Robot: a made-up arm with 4 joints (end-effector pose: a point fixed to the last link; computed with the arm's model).
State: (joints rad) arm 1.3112 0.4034 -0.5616 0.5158
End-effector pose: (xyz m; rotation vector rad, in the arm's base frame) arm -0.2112 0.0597 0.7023 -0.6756 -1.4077 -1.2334
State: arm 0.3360 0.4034 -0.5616 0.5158
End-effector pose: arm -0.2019 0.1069 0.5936 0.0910 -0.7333 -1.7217
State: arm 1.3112 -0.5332 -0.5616 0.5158
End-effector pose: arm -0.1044 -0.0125 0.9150 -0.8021 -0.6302 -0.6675
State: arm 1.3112 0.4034 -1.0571 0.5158
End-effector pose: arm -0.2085 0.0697 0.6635 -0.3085 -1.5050 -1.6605
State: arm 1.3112 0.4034 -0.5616 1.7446
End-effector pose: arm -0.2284 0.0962 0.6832 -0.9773 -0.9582 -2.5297
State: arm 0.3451 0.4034 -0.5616 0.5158
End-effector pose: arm -0.2020 0.1060 0.5943 0.0837 -0.7404 -1.7185
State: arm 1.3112 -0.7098 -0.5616 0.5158
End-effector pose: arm -0.0637 -0.0246 0.9387 -0.8105 -0.4849 -0.5583
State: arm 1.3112 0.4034 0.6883 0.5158
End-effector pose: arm -0.1543 0.0826 0.7760 -1.3332 -0.9348 -0.0885
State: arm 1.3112 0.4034 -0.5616 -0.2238
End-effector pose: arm -0.1853 0.0585 0.7129 -0.4454 -1.4462 -0.4549
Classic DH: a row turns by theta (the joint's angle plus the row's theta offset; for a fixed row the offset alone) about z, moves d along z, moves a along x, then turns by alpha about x. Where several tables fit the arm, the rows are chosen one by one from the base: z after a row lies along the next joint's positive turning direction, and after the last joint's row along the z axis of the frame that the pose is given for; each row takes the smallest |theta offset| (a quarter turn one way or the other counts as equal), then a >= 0, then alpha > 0; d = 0 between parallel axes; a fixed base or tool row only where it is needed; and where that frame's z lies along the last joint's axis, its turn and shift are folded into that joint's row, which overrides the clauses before.
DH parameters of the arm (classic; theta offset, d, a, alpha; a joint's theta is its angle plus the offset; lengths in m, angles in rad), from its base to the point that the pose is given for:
base (fixed): 1.4608 0.7013 0.1627 -1.6088
joint 1: 0 -0.0637 -0.0289 -1.5328
joint 2: -0.3984 0.3238 0.0064 2.4216
joint 3: -0.957 0.3406 -0.0476 -2.203
joint 4: -0.2541 -0.0222 -0.0263 2.1185
tool (fixed): -1.6281 -0.0333 0 0

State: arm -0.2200 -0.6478 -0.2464 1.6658
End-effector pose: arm -0.0809 -0.0928 0.5386 -0.2395 0.1360 -1.1647
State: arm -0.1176 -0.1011 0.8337 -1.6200
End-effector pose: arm -0.1105 0.0475 0.6206 1.3850 -0.5261 1.7526
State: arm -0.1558 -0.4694 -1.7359 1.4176
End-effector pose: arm -0.1648 0.0222 0.5983 0.0585 1.4038 -1.9736
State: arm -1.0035 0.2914 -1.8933 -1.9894
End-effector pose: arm -0.1448 0.2120 0.6267 1.0797 -1.9235 -2.0420
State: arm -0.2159 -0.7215 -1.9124 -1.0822
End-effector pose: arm -0.0618 -0.0301 0.5534 1.5717 -0.8682 -1.2799
